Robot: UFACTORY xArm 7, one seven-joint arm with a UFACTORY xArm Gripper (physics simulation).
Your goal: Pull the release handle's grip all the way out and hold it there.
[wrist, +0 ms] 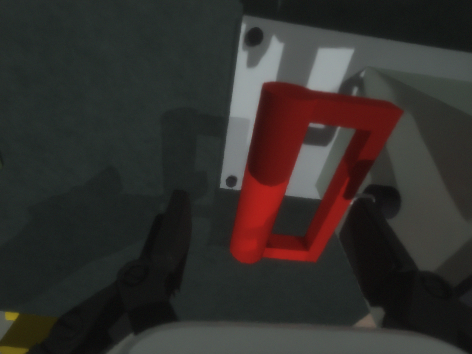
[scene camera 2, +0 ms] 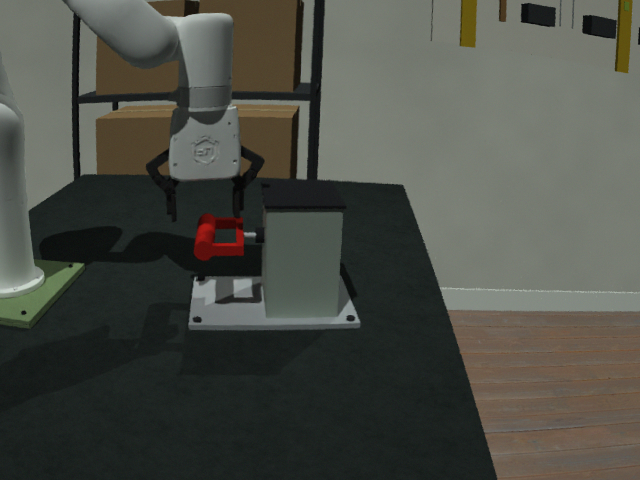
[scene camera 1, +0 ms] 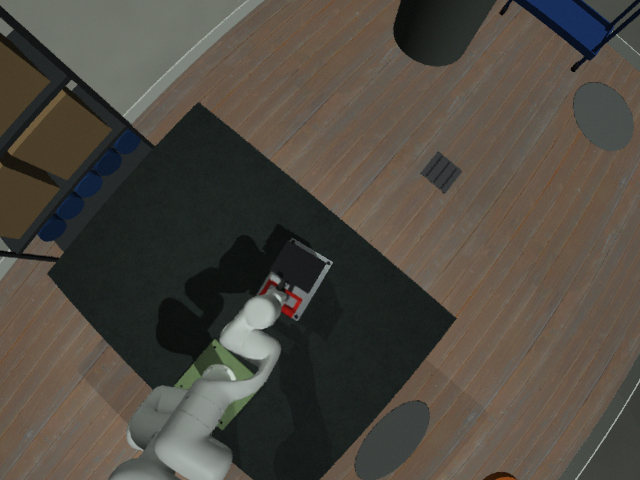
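Note:
The release handle's red grip [scene camera 1: 290, 311] [scene camera 2: 205, 237] [wrist: 265, 170] is a thick round bar with a rectangular loop behind it. A short metal rod [scene camera 2: 250, 235] joins it to the pale housing [scene camera 2: 302, 258] [wrist: 430, 175], which has a black top and stands on a light base plate [scene camera 1: 317, 286] [scene camera 2: 227, 320] [wrist: 325, 65]. My gripper [scene camera 1: 282, 285] [scene camera 2: 205, 215] [wrist: 268, 213] is open and empty, pointing down. In scene camera 2 one finger is left of the round bar and the other is above the loop's housing side. Fingertip depth beside the bar is unclear.
The dark table mat [scene camera 1: 206, 180] [scene camera 2: 361, 413] lies under the device. The arm's green mounting plate [scene camera 1: 210, 356] [scene camera 2: 56, 281] is on the side the grip faces. A shelf rack [scene camera 2: 316, 103] with boxes [scene camera 2: 268, 46] stands behind.

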